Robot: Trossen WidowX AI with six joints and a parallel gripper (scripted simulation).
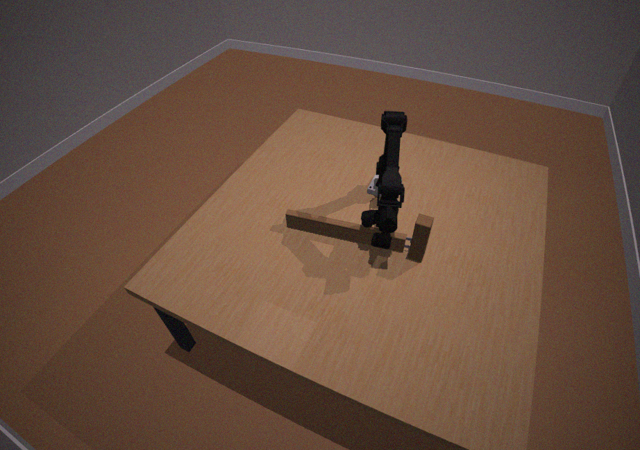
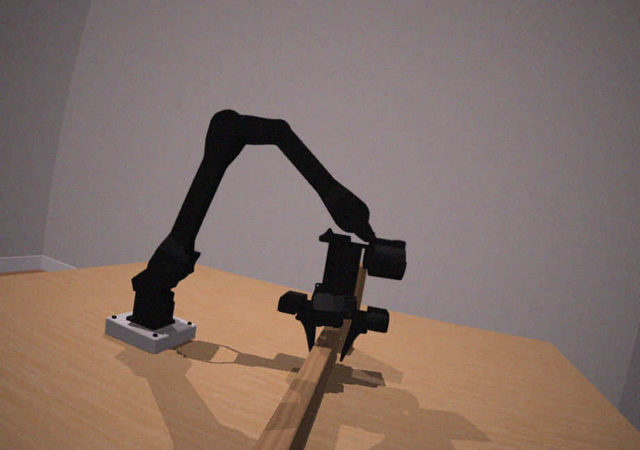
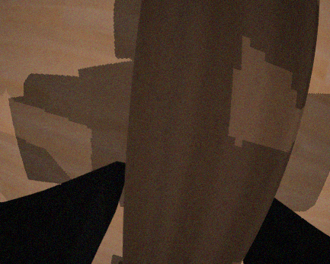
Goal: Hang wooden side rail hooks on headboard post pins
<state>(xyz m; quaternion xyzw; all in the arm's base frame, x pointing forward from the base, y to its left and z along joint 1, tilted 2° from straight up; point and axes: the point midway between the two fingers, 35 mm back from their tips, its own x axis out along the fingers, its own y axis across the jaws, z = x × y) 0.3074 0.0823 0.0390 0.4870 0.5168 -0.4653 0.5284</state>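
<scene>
Right now my gripper tip is 120 mm to the right of the headboard post and 60 mm below it.
</scene>
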